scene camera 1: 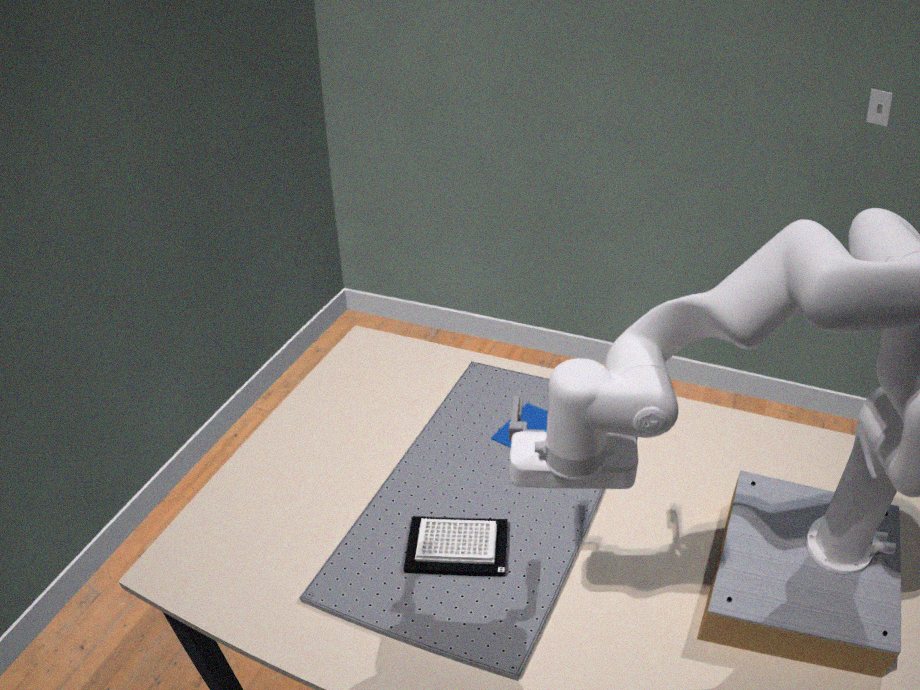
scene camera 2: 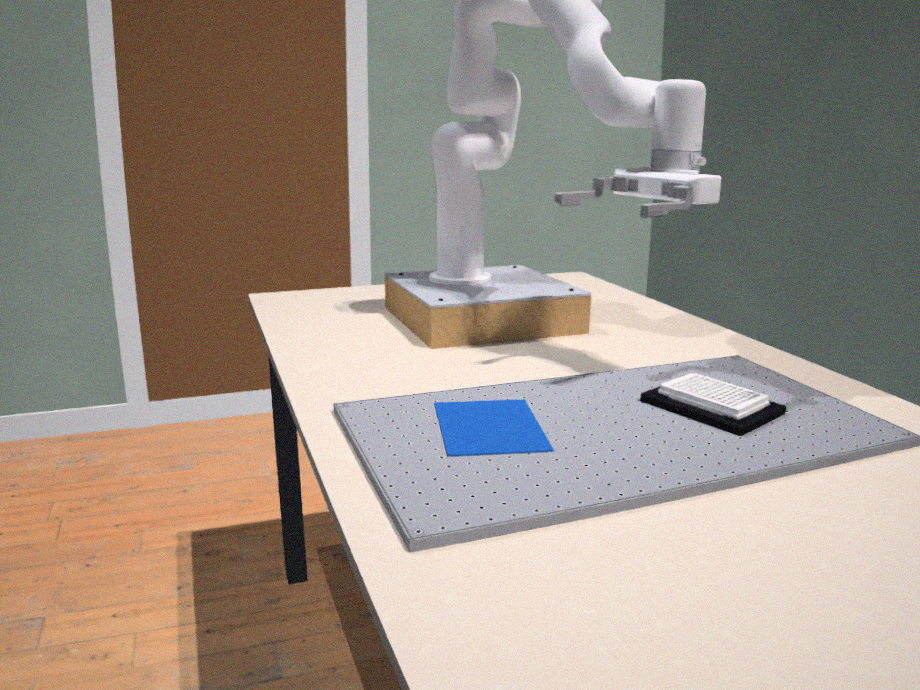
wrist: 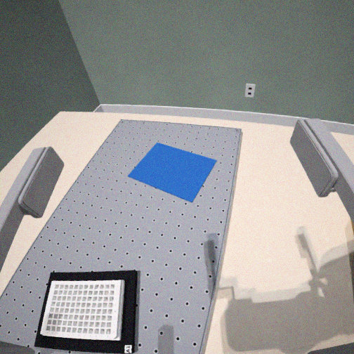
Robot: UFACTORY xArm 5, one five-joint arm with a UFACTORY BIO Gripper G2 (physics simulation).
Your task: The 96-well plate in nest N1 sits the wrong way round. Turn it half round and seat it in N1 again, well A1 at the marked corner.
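The white 96-well plate [scene camera 1: 455,539] [scene camera 2: 714,395] [wrist: 82,307] lies level in the black nest N1 [scene camera 1: 502,545] [scene camera 2: 743,425] [wrist: 130,310]. The nest's A1 label [scene camera 1: 500,569] [wrist: 128,348] is at its lower right corner in the first scene view and the wrist view. The plate's own lettering is too small to read, so its A1 corner cannot be told. My gripper [scene camera 1: 573,427] [scene camera 2: 610,204] [wrist: 178,170] is open and empty. It hangs high above the board, off to the blue sheet's side of the plate; one finger is hidden in the first scene view.
A flat blue sheet [scene camera 1: 532,417] [scene camera 2: 491,427] [wrist: 172,172] lies on the grey perforated board [scene camera 1: 445,475] [scene camera 2: 594,475] [wrist: 165,240], apart from the nest. The arm stands on a raised base block [scene camera 1: 795,638] [scene camera 2: 505,319] beside the board.
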